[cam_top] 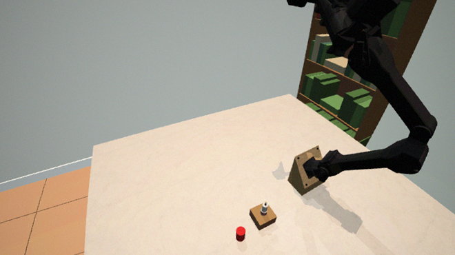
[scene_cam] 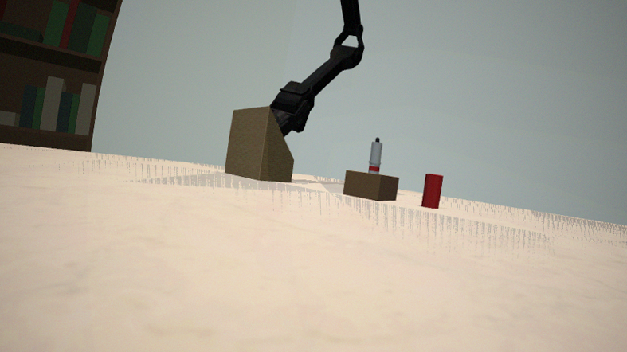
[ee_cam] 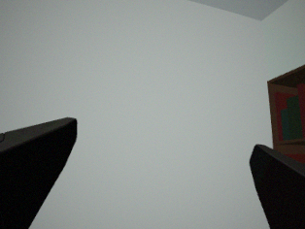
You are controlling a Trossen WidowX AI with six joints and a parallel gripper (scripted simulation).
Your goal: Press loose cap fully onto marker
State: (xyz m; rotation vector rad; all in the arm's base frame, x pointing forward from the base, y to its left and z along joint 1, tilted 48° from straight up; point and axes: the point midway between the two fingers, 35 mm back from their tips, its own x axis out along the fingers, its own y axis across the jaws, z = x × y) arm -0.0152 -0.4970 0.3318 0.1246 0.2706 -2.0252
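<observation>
My gripper tip is now 68 cm above the red cap, 31 cm short of it and 14 cm to the right of it. Round my gripper tip: brown holder block 68 cm below, 21 cm ahead, 13 cm to the left.
</observation>
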